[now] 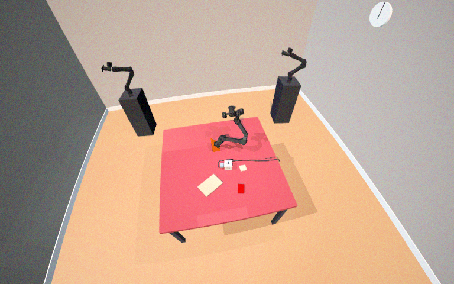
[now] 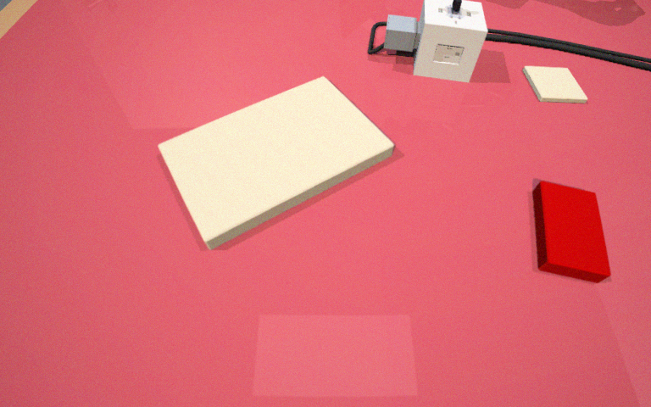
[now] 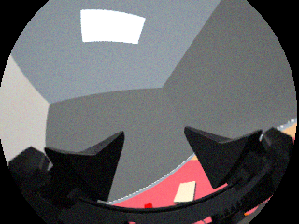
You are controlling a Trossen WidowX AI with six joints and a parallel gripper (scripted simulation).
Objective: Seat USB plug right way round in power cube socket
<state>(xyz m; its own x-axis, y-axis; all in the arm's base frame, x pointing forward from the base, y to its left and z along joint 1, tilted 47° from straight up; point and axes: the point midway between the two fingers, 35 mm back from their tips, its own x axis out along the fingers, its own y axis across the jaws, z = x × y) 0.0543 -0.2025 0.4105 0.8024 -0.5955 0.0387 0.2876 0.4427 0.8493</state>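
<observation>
The dark USB plug is 420 mm below my gripper tip, 260 mm ahead of it and 20 mm to the right of it. Also, from my gripper tip: red block: 530 mm ahead, 510 mm below, 80 mm to the left; then cream tile: 510 mm below, 280 mm ahead, 130 mm to the left; then cream slab: 510 mm below, 460 mm ahead, 220 mm to the right.
</observation>
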